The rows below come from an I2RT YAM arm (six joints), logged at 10 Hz.
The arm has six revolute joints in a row. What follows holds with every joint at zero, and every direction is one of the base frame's.
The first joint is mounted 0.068 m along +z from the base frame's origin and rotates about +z.
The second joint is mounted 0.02 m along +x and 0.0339 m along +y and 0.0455 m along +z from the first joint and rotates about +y.
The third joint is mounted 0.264 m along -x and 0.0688 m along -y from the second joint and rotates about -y.
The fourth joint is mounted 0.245 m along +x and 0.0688 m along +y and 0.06 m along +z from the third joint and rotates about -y.
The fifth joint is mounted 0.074 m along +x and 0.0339 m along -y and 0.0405 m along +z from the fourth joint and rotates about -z.
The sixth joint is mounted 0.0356 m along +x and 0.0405 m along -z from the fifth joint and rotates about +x.
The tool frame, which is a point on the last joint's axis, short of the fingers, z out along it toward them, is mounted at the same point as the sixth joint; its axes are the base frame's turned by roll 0, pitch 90 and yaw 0 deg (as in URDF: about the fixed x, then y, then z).
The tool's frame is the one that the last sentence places.
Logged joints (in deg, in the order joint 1, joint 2, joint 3, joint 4, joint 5, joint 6), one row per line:
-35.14, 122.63, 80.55, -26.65, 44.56, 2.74
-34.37, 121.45, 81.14, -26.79, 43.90, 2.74
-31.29, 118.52, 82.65, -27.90, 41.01, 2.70
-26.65, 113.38, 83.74, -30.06, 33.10, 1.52
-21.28, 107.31, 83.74, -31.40, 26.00, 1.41
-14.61, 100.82, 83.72, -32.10, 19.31, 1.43
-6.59, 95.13, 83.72, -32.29, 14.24, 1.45
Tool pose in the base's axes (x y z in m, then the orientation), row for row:
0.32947, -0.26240, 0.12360, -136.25, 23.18, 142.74
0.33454, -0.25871, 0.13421, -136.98, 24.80, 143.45
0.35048, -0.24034, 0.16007, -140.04, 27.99, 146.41
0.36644, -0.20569, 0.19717, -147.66, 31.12, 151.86
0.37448, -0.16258, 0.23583, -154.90, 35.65, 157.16
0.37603, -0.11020, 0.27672, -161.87, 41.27, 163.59
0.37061, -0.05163, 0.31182, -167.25, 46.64, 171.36
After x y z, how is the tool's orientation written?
As angles about the fixed x, y, z axes (roll, pitch, yaw), in degrees.
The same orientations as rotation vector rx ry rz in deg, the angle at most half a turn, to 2 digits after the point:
62.67, 145.25, -70.31
61.74, 143.85, -69.12
57.30, 142.02, -64.07
48.03, 142.00, -52.14
38.83, 139.90, -40.82
28.09, 136.33, -29.41
16.43, 132.37, -19.17

